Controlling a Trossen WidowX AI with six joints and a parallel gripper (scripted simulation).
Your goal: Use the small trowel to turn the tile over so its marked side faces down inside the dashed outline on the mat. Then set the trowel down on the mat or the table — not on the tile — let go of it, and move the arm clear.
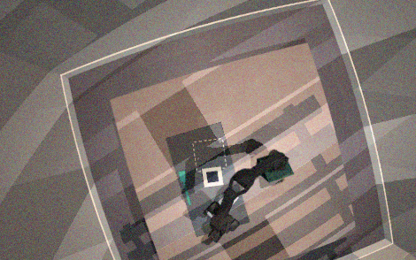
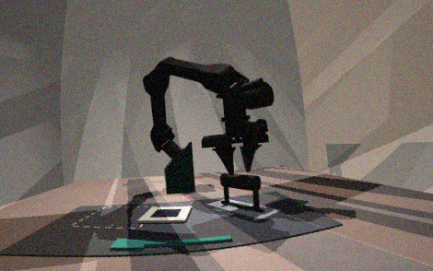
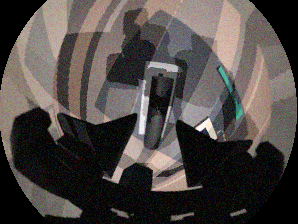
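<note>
Right now the small trowel is 10 mm ahead of my gripper tip, 10 mm to the left of it and 50 mm below it. From my gripper tip the other things lie so: tile (20 mm ahead, 190 mm to the right, 90 mm below); dark mat (50 mm ahead, 170 mm to the right, 110 mm below); green paddle-shaped trowel (190 mm ahead, 180 mm to the right, 90 mm below).
</note>
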